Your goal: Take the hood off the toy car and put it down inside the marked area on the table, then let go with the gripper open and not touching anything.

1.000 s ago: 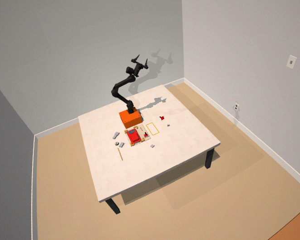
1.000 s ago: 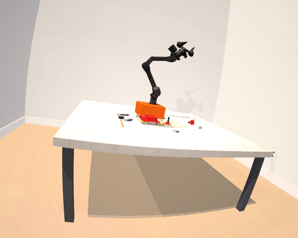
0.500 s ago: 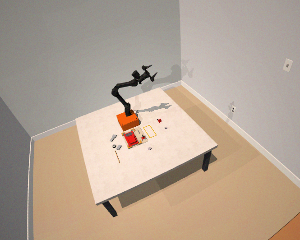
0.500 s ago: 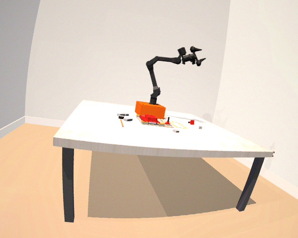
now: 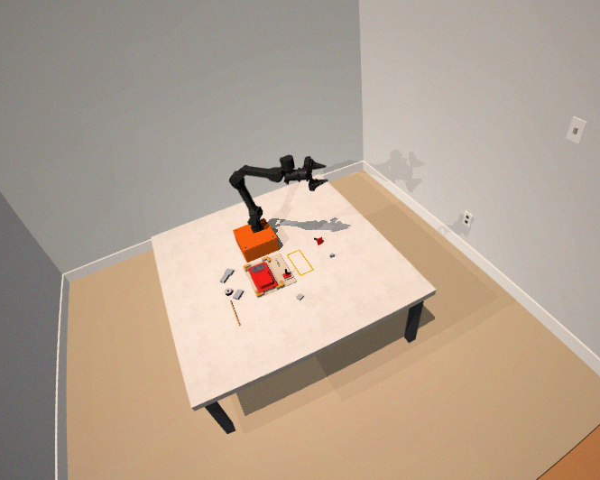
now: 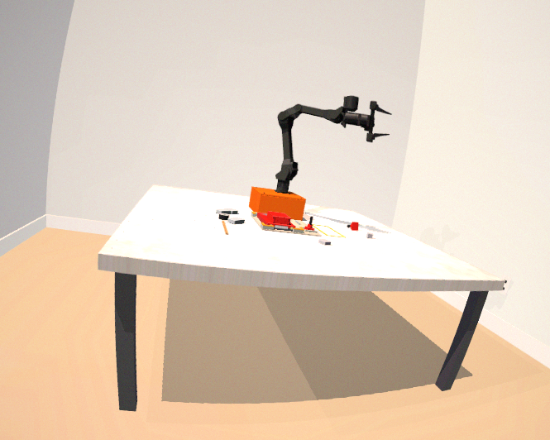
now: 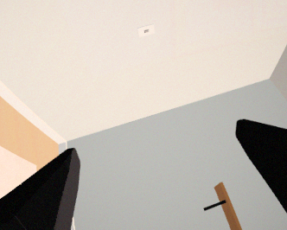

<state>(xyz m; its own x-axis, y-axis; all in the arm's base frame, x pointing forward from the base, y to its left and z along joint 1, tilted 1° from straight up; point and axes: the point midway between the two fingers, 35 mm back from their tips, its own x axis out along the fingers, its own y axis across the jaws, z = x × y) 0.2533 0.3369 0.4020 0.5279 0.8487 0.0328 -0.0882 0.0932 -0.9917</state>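
Right now the red hood is 8 cm ahead of my gripper tip, 45 cm to the right of it and 46 cm below it. The rest, counted from my gripper tip: wheel (4 cm ahead, 65 cm to the right, 49 cm below); thin stick (19 cm ahead, 66 cm to the right, 50 cm below).
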